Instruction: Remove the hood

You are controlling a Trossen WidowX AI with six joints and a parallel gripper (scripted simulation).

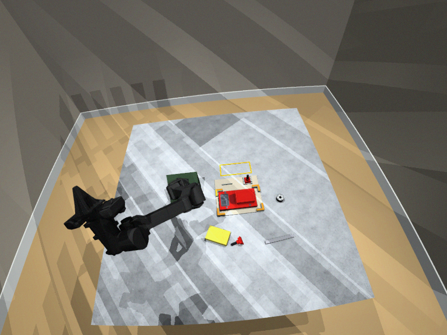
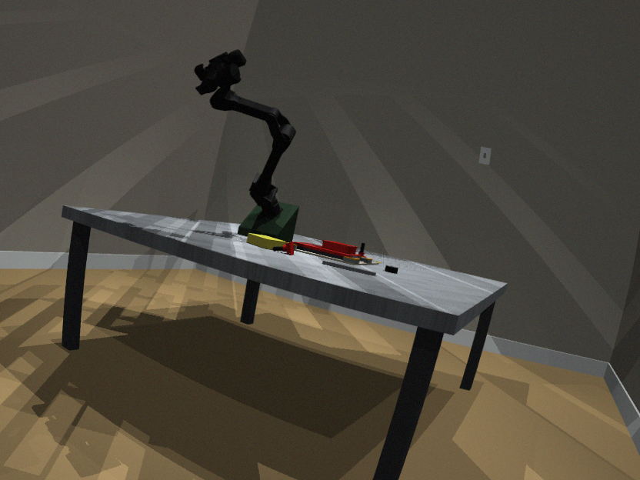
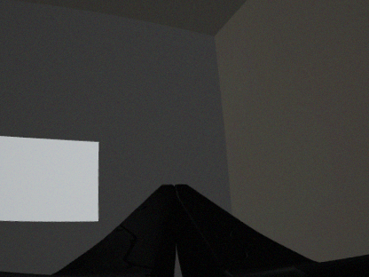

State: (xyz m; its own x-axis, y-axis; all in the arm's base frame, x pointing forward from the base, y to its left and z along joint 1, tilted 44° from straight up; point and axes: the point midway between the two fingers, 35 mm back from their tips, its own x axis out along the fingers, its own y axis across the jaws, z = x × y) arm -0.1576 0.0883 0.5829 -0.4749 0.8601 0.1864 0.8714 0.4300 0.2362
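Now: gripper tip 440 mm short of the red hood, 280 mm to the right of it and 590 mm above it. The rest, counted from my gripper tip: yellow block: 300 mm ahead, 80 mm to the left, 620 mm below; grey bar: 610 mm ahead, 70 mm to the left, 630 mm below; wheel: 630 mm ahead, 290 mm to the left, 620 mm below.
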